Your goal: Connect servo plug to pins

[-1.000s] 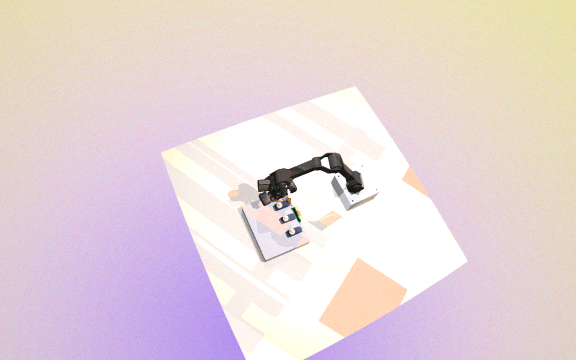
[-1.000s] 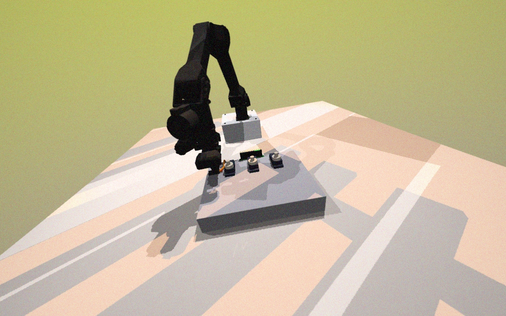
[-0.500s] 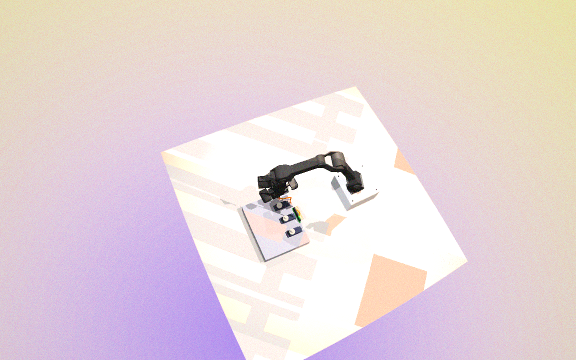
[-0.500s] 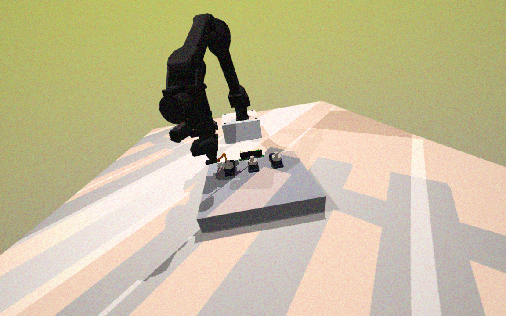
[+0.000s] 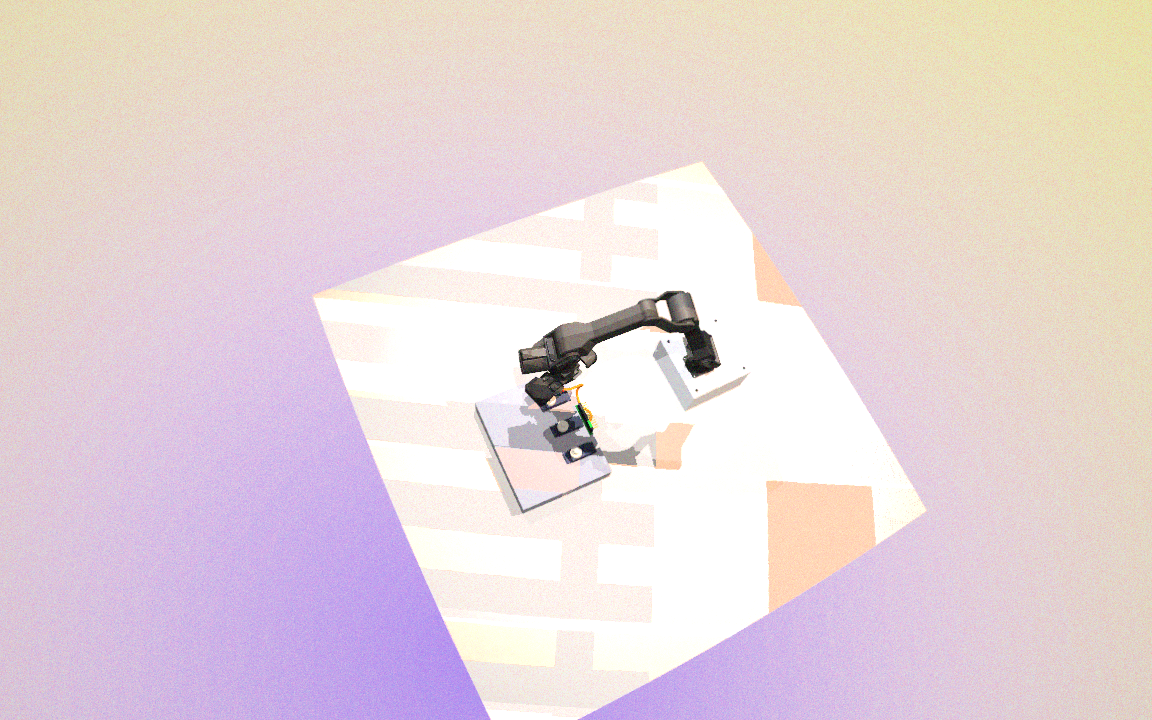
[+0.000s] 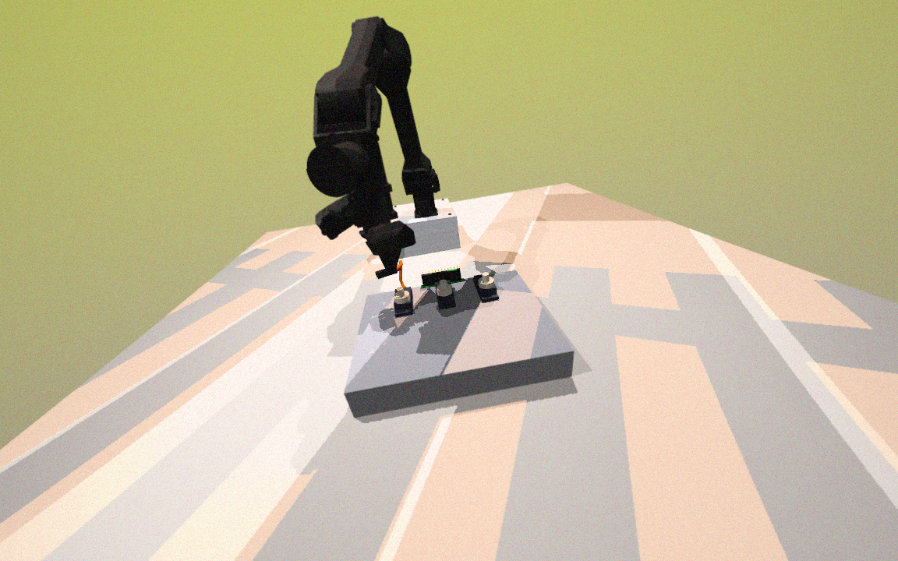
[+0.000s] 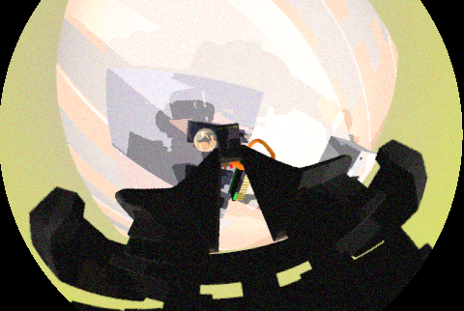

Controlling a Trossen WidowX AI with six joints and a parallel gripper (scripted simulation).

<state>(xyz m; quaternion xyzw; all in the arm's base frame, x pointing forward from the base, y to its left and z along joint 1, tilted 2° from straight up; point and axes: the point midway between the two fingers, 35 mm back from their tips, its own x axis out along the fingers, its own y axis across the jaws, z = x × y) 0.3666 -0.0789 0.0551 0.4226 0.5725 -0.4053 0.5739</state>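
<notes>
My gripper tip is 40 mm past the green band, 110 mm to the right of it and 40 mm above it. Also, from my gripper tip: pin header strip (40 mm behind, 90 mm to the left, 50 mm below); then grey holder (120 mm ahead, 90 mm to the left, 90 mm below).
</notes>
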